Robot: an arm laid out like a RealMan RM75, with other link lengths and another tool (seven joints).
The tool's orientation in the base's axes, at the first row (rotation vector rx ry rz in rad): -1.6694 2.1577 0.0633
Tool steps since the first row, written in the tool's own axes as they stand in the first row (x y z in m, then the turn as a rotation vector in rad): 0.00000 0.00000 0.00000 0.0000 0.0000 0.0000; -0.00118 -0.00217 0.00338 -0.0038 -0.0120 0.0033; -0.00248 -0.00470 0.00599 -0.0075 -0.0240 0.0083; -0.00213 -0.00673 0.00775 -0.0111 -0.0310 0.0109; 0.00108 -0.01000 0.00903 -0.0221 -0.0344 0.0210; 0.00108 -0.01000 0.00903 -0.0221 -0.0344 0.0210; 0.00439 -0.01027 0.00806 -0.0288 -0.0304 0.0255; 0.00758 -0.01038 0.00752 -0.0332 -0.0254 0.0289; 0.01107 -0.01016 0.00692 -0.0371 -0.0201 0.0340; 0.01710 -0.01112 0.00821 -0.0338 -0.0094 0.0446; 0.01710 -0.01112 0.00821 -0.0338 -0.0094 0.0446; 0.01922 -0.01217 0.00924 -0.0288 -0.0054 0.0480; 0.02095 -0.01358 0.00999 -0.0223 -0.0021 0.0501
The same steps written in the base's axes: 0.00000 0.00000 0.00000 0.0000 0.0000 0.0000; 0.00325 0.00142 -0.00223 0.0129 0.0010 0.0008; 0.00663 0.00263 -0.00364 0.0264 0.0024 0.0000; 0.00897 0.00223 -0.00494 0.0344 0.0045 0.0004; 0.01176 -0.00128 -0.00653 0.0427 0.0165 -0.0044; 0.01176 -0.00128 -0.00653 0.0427 0.0165 -0.0044; 0.01108 -0.00466 -0.00673 0.0416 0.0250 -0.0070; 0.01039 -0.00777 -0.00731 0.0388 0.0314 -0.0097; 0.00932 -0.01108 -0.00801 0.0361 0.0379 -0.0141; 0.00939 -0.01652 -0.01106 0.0285 0.0409 -0.0272; 0.00939 -0.01652 -0.01106 0.0285 0.0409 -0.0272; 0.01025 -0.01847 -0.01251 0.0247 0.0384 -0.0329; 0.01144 -0.02025 -0.01350 0.0209 0.0339 -0.0377
